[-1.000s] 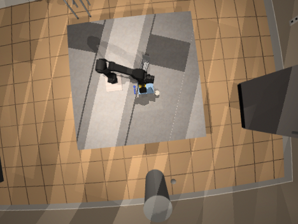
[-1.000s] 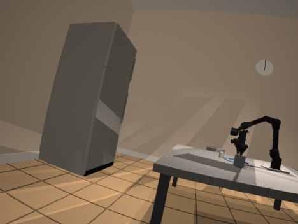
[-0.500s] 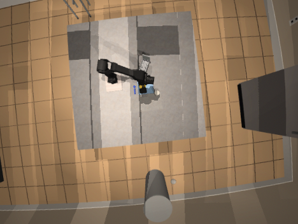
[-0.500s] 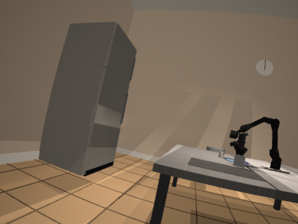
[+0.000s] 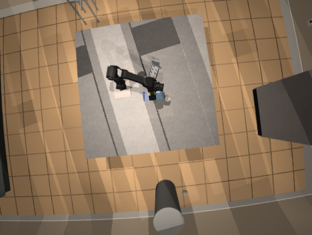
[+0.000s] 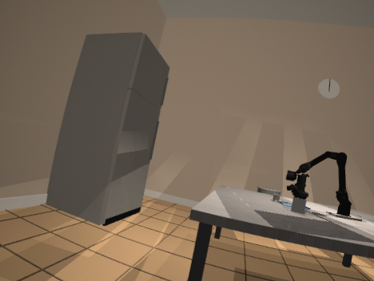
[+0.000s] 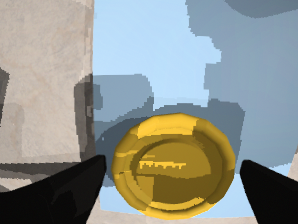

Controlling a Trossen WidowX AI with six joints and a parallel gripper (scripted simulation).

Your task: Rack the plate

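The yellow plate is right at my gripper tip. From my gripper tip the other things lie so: white cup: 110 mm ahead, 110 mm to the right, 10 mm above; light blue mat: 30 mm ahead, 20 mm to the right, 10 mm below; dish rack: 70 mm ahead, 190 mm to the left, 10 mm above.
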